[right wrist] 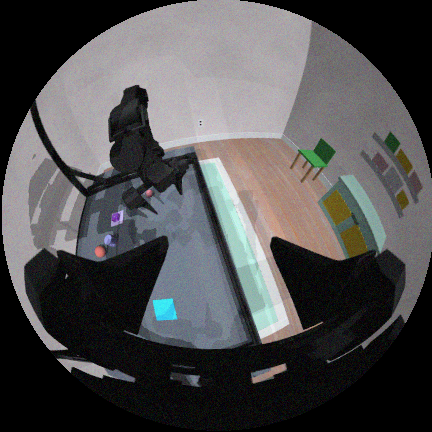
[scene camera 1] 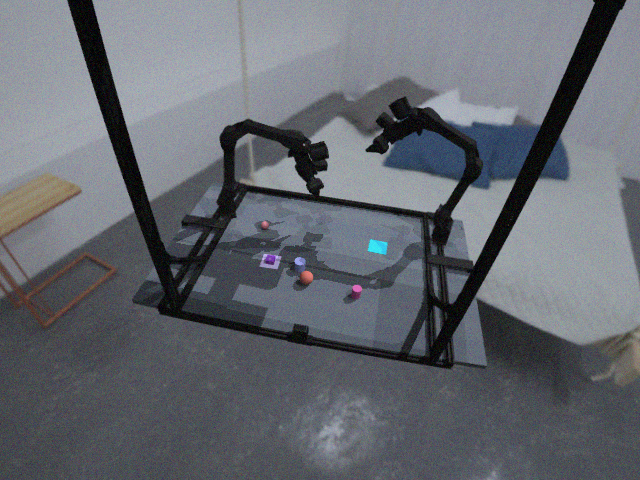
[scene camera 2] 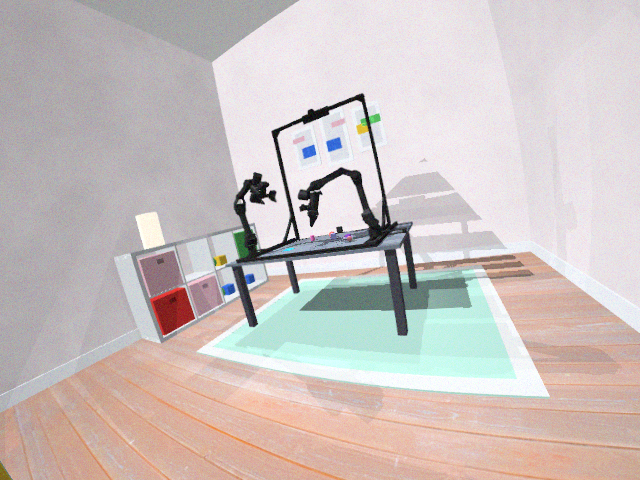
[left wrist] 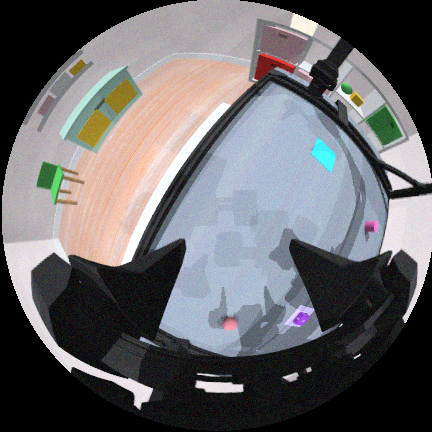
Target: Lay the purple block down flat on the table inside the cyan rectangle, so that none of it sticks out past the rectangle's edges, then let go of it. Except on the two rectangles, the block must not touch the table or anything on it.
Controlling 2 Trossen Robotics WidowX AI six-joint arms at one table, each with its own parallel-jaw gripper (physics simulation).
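The purple block sits on the pale lilac rectangle, left of the table's middle in scene camera 1. The cyan rectangle lies bare, farther right in that view. My left gripper is open and empty, pointing down high above the table, away from the block. My right gripper is open and empty, higher up and tilted sideways. Neither touches the block.
A blue cylinder and an orange-red ball stand close right of the block in scene camera 1. A magenta cylinder is nearer that camera; a small pink ball lies behind the block.
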